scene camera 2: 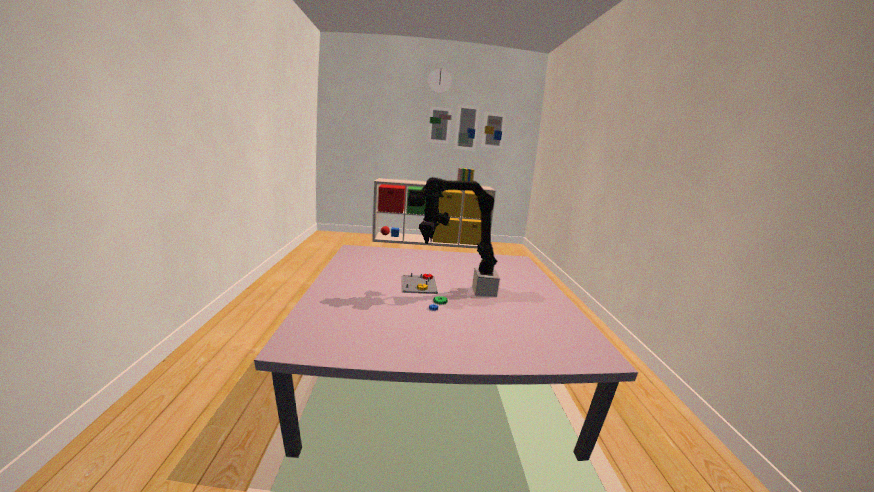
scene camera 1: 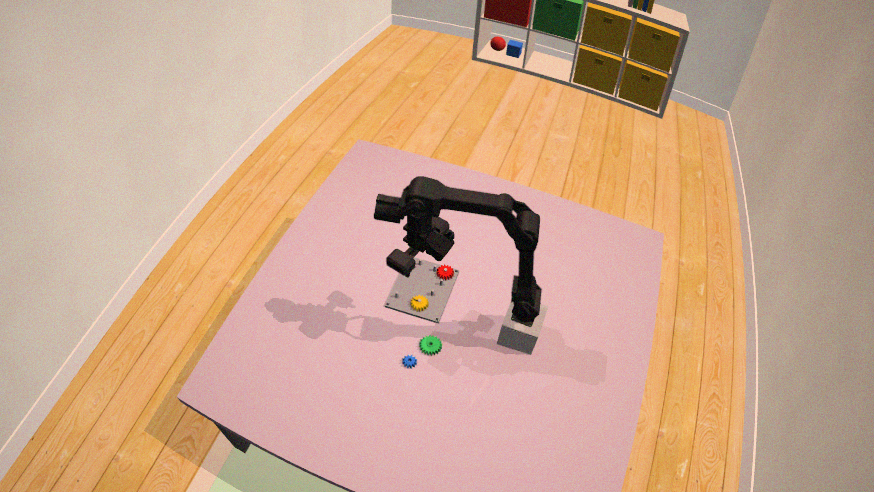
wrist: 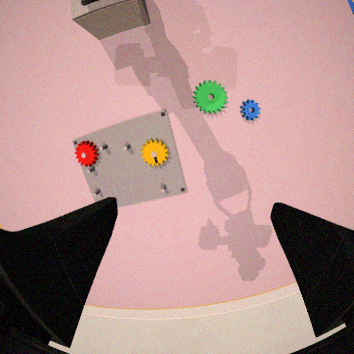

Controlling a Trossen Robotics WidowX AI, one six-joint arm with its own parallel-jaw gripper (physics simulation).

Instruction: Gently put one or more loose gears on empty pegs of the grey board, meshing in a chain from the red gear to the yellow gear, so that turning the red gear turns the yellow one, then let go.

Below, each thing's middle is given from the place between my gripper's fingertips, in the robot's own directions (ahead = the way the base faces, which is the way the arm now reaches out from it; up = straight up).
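Scene:
My gripper sits 26 cm above the green gear (wrist: 215, 90), and it is also 6 cm to the right of the gear and 7 cm past it. As for the grey board (scene camera 1: 422, 279), I find it 3 cm ahead of my hand, 12 cm to the right of it and 26 cm below it.

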